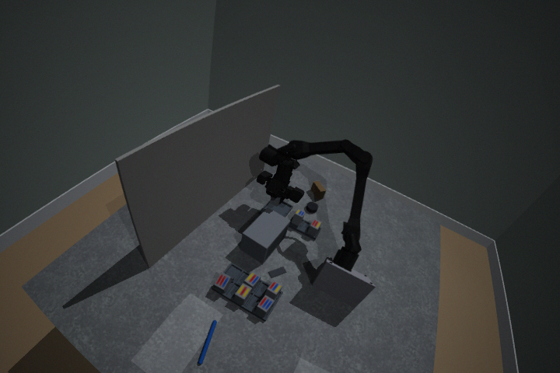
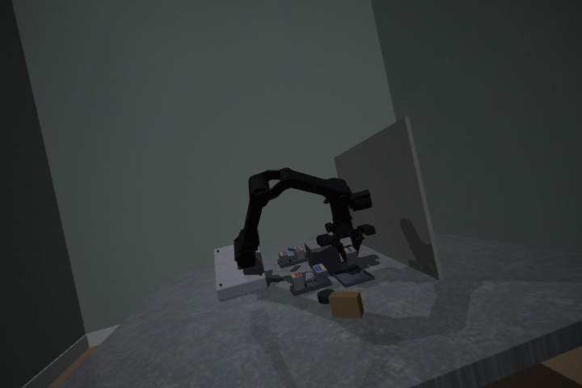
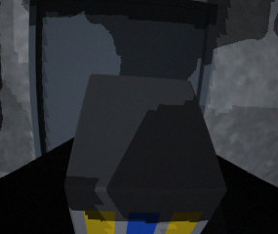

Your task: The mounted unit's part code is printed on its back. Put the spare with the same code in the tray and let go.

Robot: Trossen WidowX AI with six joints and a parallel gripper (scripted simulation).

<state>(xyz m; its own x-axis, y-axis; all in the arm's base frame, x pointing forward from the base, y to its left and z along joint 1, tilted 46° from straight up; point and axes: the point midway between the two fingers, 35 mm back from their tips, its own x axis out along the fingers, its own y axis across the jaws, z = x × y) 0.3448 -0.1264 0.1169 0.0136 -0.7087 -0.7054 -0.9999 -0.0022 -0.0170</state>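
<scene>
Right now my gripper tip is 1 cm past the dark tray and 5 cm above it. Also, from my gripper tip: grey mounted unit: 5 cm behind, 18 cm to the left; dark disc: 13 cm behind, 11 cm to the right, 4 cm below; brown box: 11 cm behind, 22 cm to the right, 3 cm below.
</scene>
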